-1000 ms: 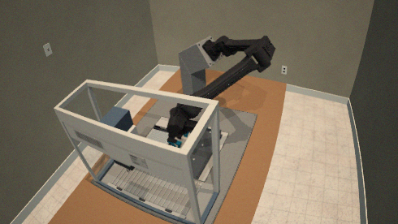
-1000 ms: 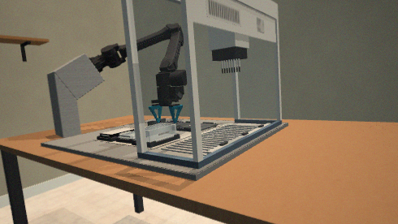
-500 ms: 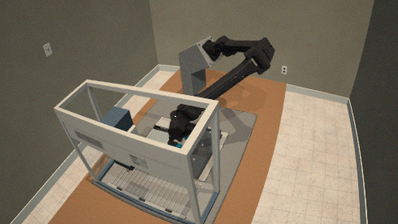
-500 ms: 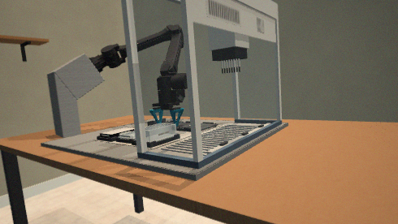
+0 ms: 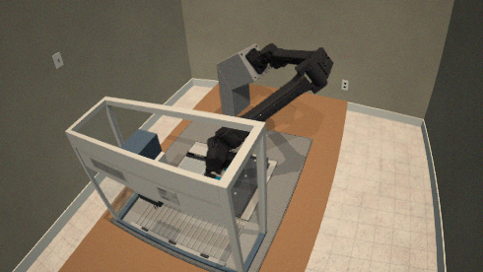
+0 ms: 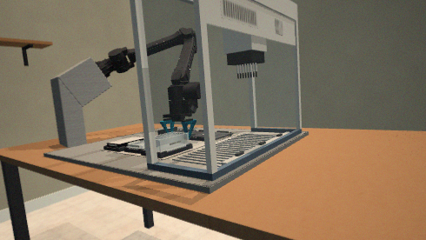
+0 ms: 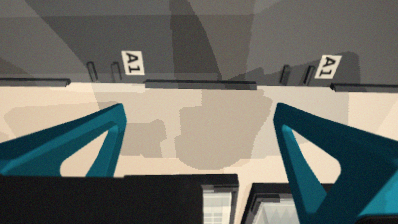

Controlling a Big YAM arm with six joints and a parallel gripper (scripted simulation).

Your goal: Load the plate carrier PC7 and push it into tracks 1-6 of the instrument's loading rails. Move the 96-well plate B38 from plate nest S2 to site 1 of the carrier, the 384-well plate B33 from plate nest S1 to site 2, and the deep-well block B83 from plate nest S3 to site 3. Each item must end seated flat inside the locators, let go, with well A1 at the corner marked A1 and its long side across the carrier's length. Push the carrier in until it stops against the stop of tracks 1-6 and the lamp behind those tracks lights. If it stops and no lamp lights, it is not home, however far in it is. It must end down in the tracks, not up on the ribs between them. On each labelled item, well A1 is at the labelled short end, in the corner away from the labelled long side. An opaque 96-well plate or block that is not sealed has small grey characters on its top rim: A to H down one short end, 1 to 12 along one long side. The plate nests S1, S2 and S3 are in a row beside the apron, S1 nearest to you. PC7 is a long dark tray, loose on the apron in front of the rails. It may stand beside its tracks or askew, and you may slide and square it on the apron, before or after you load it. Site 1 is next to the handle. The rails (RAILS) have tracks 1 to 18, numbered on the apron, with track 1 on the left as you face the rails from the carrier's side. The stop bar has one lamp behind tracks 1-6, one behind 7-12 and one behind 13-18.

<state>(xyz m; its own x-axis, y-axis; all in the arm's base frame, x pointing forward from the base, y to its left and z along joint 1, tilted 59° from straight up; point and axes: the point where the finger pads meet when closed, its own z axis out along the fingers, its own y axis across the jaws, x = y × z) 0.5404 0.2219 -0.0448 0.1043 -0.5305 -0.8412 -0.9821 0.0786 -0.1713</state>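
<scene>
My hand is 140 mm to the left of the deep-well block B83, 110 mm short of it and 10 mm below it. The rest, counted from my hand: plate nest S3: 140 mm to the right, 110 mm ahead, 10 mm below; then carrier PC7: 90 mm to the left, 10 mm behind; then white 96-well plate: 140 mm to the right.
</scene>
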